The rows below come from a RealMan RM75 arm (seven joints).
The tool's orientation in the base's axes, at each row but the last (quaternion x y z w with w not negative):
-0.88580 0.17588 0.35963 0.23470
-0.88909 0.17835 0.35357 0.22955
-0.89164 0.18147 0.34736 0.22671
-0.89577 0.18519 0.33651 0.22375
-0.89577 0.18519 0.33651 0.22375
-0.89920 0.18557 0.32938 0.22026
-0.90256 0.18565 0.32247 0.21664
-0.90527 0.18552 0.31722 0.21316
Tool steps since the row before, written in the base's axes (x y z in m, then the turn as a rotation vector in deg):
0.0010 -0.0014 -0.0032 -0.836 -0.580 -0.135
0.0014 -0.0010 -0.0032 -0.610 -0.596 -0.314
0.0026 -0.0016 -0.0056 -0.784 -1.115 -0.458
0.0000 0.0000 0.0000 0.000 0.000 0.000
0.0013 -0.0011 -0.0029 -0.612 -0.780 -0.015
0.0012 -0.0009 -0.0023 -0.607 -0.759 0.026
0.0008 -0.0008 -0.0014 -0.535 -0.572 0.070
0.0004 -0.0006 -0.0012 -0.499 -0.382 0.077
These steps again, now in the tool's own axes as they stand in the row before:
0.0032 0.0016 0.0007 -0.388 0.921 0.234
0.0034 0.0011 0.0008 -0.103 0.876 0.218
0.0060 0.0016 0.0014 -0.037 1.432 0.130
0.0000 0.0000 0.0000 0.000 0.000 0.000
0.0031 0.0011 0.0007 -0.280 0.948 -0.082
0.0026 0.0008 0.0005 -0.308 0.917 -0.101
0.0017 0.0007 0.0002 -0.321 0.714 -0.073
0.0012 0.0006 0.0003 -0.338 0.535 0.000

